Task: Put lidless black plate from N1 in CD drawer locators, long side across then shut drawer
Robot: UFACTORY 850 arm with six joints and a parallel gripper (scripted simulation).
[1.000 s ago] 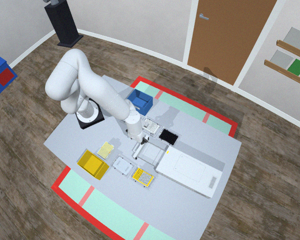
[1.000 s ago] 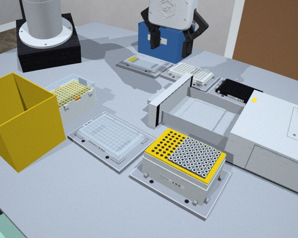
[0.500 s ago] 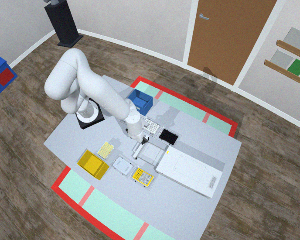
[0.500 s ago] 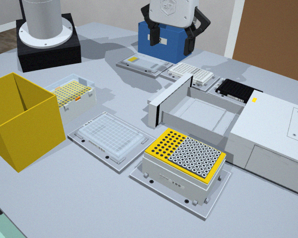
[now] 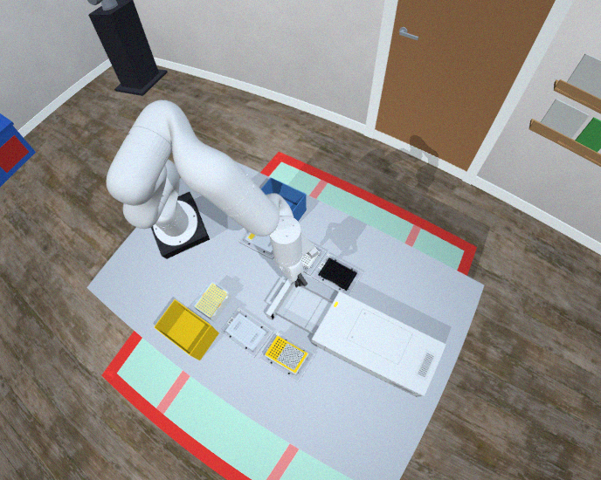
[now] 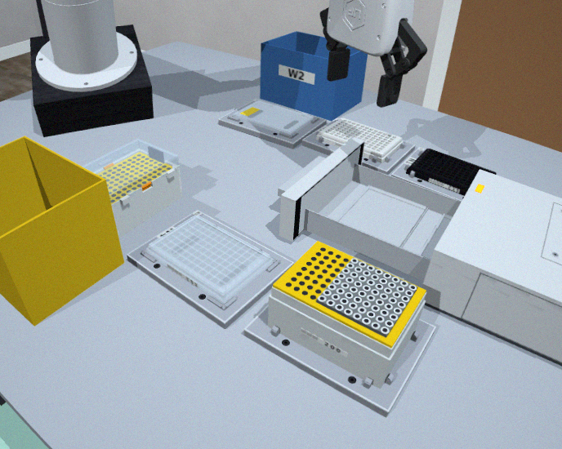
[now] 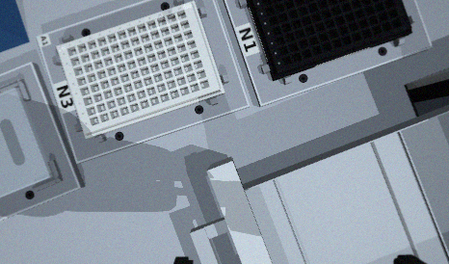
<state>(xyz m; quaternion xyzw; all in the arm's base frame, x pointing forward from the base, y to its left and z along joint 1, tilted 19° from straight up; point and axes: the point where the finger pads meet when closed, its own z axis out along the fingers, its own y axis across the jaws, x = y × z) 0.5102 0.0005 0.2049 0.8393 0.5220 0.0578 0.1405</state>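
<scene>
Right now the black plate is 160 mm below my hand, 140 mm ahead of it and 130 mm to the left of it. Also, from my hand: white plate (160 mm to the left, 160 mm below, 30 mm behind); then slotted nest (170 mm below, 140 mm ahead, 130 mm to the left); then cooler drawer (140 mm below, 100 mm ahead, 60 mm to the right).
</scene>
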